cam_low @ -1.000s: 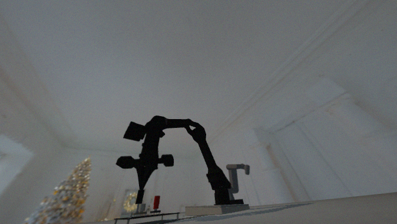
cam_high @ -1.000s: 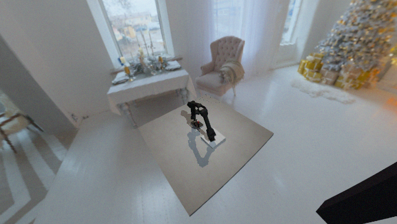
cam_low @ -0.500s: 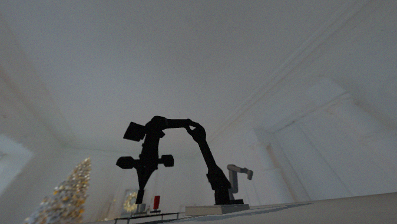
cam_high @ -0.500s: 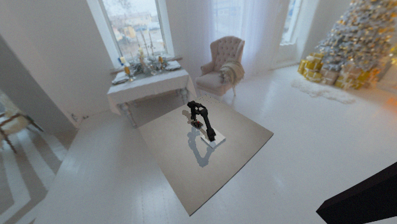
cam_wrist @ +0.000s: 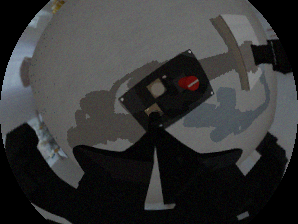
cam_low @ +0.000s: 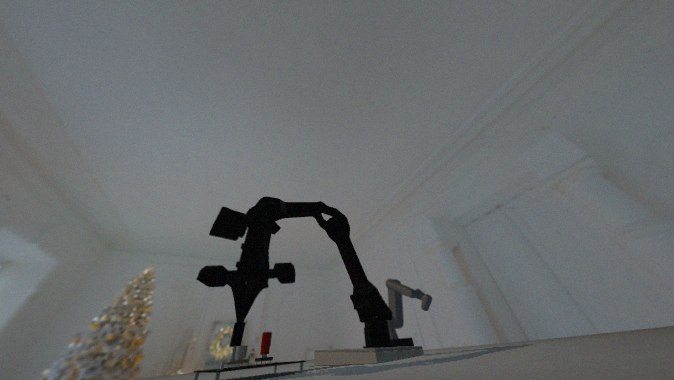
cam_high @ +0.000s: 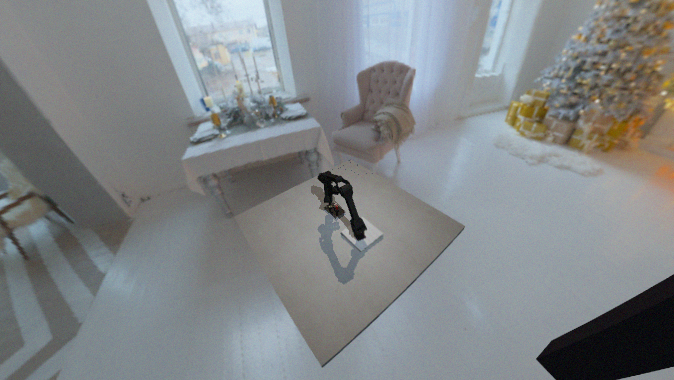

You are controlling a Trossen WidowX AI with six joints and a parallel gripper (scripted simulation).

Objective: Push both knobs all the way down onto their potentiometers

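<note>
My gripper tip is 10 mm above the black knob. From my gripper tip the other things lie so: red knob (60 mm behind, 30 mm to the right, 30 mm below).
</note>
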